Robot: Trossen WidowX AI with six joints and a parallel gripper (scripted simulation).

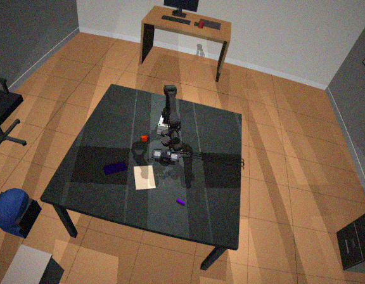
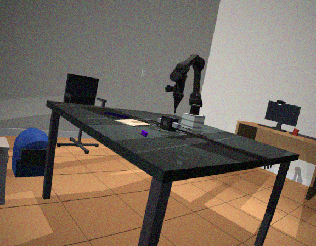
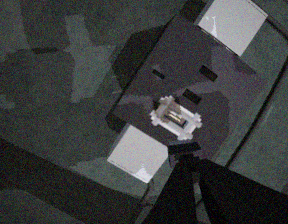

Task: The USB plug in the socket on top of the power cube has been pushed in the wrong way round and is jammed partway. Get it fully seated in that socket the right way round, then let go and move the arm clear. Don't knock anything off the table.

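My gripper tip is now 2 cm above the USB plug. The rest, counted from my gripper tip: beige sheet 20 cm ahead, 13 cm below, 12 cm to the right; then small purple piece 32 cm ahead, 16 cm to the left, 13 cm below; then orange cube 23 cm to the right, 13 cm behind, 12 cm below.
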